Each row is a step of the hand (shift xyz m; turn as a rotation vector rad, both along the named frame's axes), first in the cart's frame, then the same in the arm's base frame.
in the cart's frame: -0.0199 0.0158 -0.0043 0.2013 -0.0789 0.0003
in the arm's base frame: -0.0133 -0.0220 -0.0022 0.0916 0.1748 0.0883
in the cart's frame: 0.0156 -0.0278 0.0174 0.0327 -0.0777 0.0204
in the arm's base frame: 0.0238 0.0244 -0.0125 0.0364 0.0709 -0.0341
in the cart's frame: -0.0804 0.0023 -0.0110 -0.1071 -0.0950 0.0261
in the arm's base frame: -0.0449 -0.0443 -0.0511 -0.0183 0.0021 -0.1443
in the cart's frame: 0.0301 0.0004 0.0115 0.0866 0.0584 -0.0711
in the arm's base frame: 0.0234 0.0133 0.0177 -0.0292 0.0281 0.1197
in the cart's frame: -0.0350 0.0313 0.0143 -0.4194 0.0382 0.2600
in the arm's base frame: -0.0039 -0.0482 -0.0082 0.0499 -0.3518 -0.3445
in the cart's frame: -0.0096 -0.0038 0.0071 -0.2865 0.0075 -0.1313
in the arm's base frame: 0.0024 -0.0049 -0.0113 -0.2428 -0.1280 -0.1550
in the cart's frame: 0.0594 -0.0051 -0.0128 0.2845 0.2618 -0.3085
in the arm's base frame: 0.0145 0.0419 0.0418 -0.1669 0.0633 0.4613
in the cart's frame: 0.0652 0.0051 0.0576 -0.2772 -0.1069 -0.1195
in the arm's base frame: 0.0799 0.0152 0.0314 -0.2225 -0.0400 -0.2268
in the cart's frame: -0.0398 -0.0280 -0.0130 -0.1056 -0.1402 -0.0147
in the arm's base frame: -0.0276 0.0025 -0.0421 -0.0521 0.0501 -0.1606
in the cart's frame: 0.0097 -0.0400 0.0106 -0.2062 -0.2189 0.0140
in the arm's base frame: 0.0157 0.0324 -0.0226 -0.0661 0.0428 -0.2906
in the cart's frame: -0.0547 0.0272 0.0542 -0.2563 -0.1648 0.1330
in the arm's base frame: 0.0237 -0.0691 -0.0365 0.0165 -0.0646 -0.3257
